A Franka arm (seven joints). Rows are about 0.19 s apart.
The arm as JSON. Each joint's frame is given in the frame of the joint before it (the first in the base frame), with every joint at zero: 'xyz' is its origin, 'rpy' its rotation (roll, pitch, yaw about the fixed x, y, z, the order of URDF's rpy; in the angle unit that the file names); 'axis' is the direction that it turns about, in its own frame. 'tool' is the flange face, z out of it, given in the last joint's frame.
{
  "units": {
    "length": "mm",
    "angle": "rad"
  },
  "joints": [
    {
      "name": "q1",
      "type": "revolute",
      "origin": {
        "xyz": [
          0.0,
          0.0,
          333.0
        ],
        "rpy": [
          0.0,
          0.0,
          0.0
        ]
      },
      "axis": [
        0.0,
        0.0,
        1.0
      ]
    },
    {
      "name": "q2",
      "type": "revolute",
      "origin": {
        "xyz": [
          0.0,
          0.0,
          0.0
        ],
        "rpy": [
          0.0,
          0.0,
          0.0
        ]
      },
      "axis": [
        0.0,
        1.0,
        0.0
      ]
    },
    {
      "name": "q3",
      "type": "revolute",
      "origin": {
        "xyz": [
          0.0,
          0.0,
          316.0
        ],
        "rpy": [
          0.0,
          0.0,
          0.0
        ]
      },
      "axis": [
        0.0,
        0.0,
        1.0
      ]
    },
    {
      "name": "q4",
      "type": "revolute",
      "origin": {
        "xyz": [
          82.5,
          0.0,
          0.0
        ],
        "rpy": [
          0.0,
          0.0,
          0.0
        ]
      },
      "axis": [
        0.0,
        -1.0,
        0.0
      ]
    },
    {
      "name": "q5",
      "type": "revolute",
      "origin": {
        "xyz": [
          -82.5,
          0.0,
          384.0
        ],
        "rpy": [
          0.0,
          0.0,
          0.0
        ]
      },
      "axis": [
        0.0,
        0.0,
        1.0
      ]
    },
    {
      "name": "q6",
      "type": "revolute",
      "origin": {
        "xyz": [
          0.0,
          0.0,
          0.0
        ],
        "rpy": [
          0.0,
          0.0,
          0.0
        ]
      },
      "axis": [
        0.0,
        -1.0,
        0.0
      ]
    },
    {
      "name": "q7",
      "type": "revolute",
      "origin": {
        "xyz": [
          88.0,
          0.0,
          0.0
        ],
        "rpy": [
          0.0,
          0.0,
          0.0
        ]
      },
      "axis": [
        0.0,
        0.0,
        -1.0
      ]
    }
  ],
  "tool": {
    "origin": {
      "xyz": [
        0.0,
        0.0,
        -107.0
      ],
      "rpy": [
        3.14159,
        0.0,
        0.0
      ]
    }
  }
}
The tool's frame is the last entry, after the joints.
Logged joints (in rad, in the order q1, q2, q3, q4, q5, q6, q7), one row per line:
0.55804 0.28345 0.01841 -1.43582 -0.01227 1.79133 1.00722
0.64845 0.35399 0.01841 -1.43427 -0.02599 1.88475 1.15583
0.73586 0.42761 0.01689 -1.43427 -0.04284 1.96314 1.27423
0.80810 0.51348 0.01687 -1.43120 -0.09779 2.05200 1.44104
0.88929 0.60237 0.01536 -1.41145 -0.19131 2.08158 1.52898
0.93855 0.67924 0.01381 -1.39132 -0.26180 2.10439 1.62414
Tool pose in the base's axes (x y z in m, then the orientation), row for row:
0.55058 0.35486 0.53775 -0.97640 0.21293 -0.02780 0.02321
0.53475 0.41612 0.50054 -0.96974 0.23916 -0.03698 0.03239
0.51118 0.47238 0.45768 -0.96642 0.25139 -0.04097 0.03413
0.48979 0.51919 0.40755 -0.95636 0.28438 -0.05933 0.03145
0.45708 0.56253 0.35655 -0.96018 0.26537 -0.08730 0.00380
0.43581 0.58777 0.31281 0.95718 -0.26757 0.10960 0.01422
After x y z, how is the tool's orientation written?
As a quaternion, x y z w.
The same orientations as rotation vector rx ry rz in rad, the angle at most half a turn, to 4 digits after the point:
-3.0229 0.6592 -0.0861
-2.9852 0.7362 -0.1138
-2.9718 0.7730 -0.1260
-2.9458 0.8759 -0.1827
-3.0092 0.8317 -0.2736
2.9801 -0.8331 0.3412

